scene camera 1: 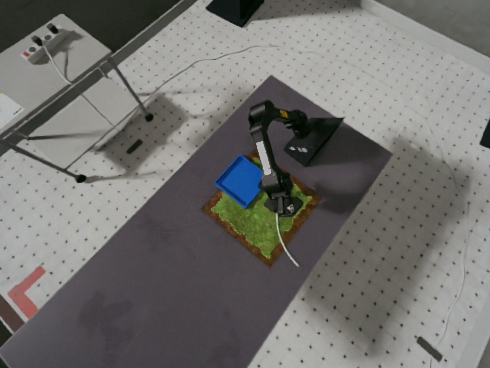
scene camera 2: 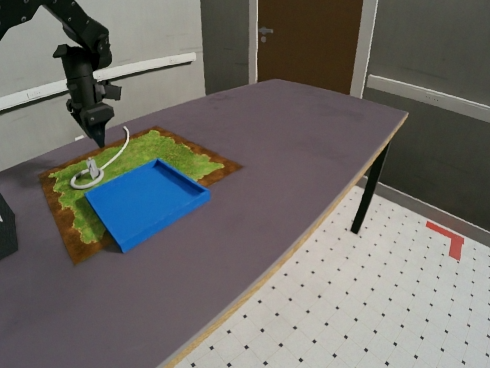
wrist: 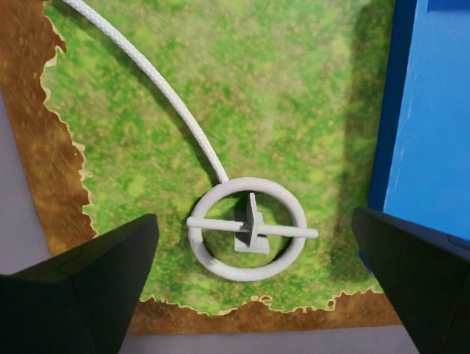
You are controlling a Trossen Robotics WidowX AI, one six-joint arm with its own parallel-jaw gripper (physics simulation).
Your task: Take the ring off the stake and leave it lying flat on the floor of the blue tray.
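Pixels of known places: gripper, fingertip midpoint: point(scene camera 2: 96, 142) point(wrist: 255, 221); arm's base at its link origin: point(scene camera 1: 303, 134).
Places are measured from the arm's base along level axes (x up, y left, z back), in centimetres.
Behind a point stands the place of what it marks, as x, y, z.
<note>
A pale grey ring point(scene camera 2: 80, 186) {-8.9, 3.2, -24.7} point(wrist: 247, 274) {-9.0, 6.5, -24.1} lies around the base of a short upright stake point(scene camera 2: 92, 168) {-6.0, 2.6, -28.8} point(wrist: 253, 212) {-6.4, 5.4, -30.7}. A thin bar point(wrist: 287, 231) {-6.0, 3.6, -29.3} crosses over the ring in the wrist view. A white rope point(scene camera 1: 286, 247) {-9.3, 19.5, -48.1} point(scene camera 2: 117, 154) {-9.3, 9.9, -38.8} point(wrist: 175, 100) {-9.2, 9.1, -37.5} runs away from the ring's edge. My gripper point(scene camera 2: 102, 145) {-1.8, 5.4, -32.7} point(wrist: 255, 221) {-1.8, 5.4, -32.7} is open and empty, pointing down above the ring and stake, with one finger either side of them in the wrist view. The arm hides the ring and stake in scene camera 1. The blue tray point(scene camera 1: 229, 195) {-7.8, -14.1, -41.6} point(scene camera 2: 167, 222) {-9.0, -22.6, -30.5} point(wrist: 395, 110) {-8.2, -3.8, -35.1} is beside them, and no ring shows in it.
A green and brown mat point(scene camera 1: 250, 230) {-9.7, 2.5, -49.7} point(scene camera 2: 220, 172) {-9.8, -19.2, -48.8} point(wrist: 30, 150) {-9.8, 19.8, -35.9} lies under the stake and part of the tray. The dark arm base point(scene camera 1: 320, 137) {8.3, 7.4, -2.8} stands on the purple table point(scene camera 1: 175, 280) {-9.8, -13.1, -84.1} point(scene camera 2: 300, 135) {-9.8, -25.1, -78.3}. The tray's near wall is close to the right finger in the wrist view.
</note>
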